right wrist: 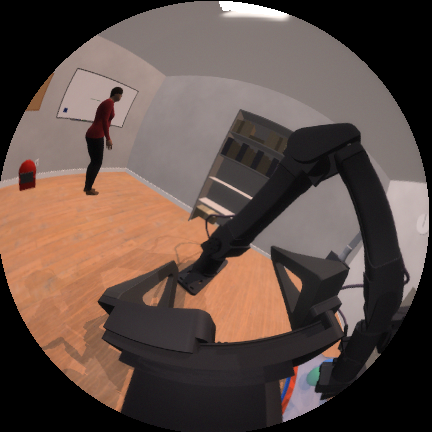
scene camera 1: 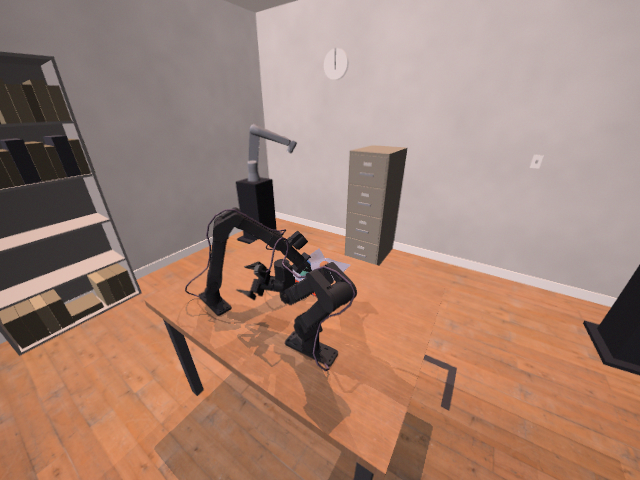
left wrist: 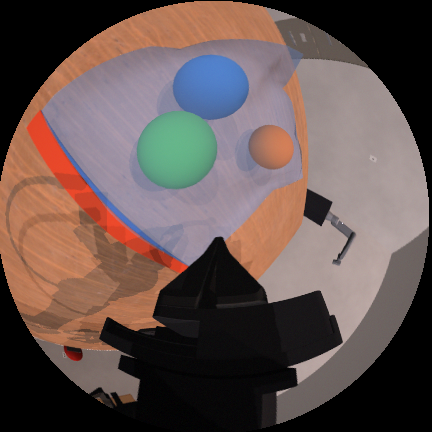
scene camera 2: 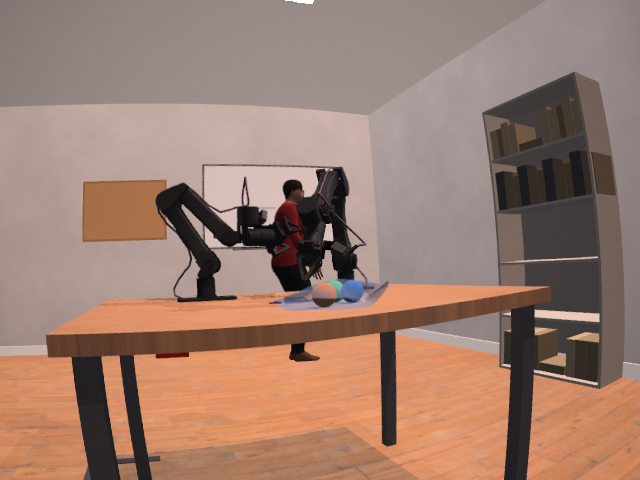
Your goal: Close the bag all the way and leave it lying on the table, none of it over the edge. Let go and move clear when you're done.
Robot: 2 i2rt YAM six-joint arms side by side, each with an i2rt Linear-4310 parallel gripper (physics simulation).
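A translucent bluish bag (scene camera 1: 317, 255) (scene camera 2: 371, 297) (left wrist: 100, 90) (right wrist: 300, 395) lies on the table. Blue (scene camera 2: 352, 290) (left wrist: 211, 87), green (scene camera 2: 337, 284) (left wrist: 177, 150) (right wrist: 314, 376) and orange (scene camera 2: 324, 294) (left wrist: 271, 147) balls show within its outline. A red strip (left wrist: 107, 212) with a blue line beside it runs along its mouth; I cannot tell if it is sealed. My left gripper (scene camera 2: 305, 277) (left wrist: 219, 241) is shut and empty, its tips near the strip's near end. My right gripper (scene camera 2: 293, 237) is open and empty, held above the table, pointing away from the bag.
The table (scene camera 1: 392, 320) (scene camera 2: 206, 322) has an edge near the bag's orange-ball side. My left arm (right wrist: 265, 210) rises close to the right gripper in the right wrist view. A person (scene camera 2: 285, 242) (right wrist: 101, 125) and a bookshelf (scene camera 2: 612, 258) stand beyond the table.
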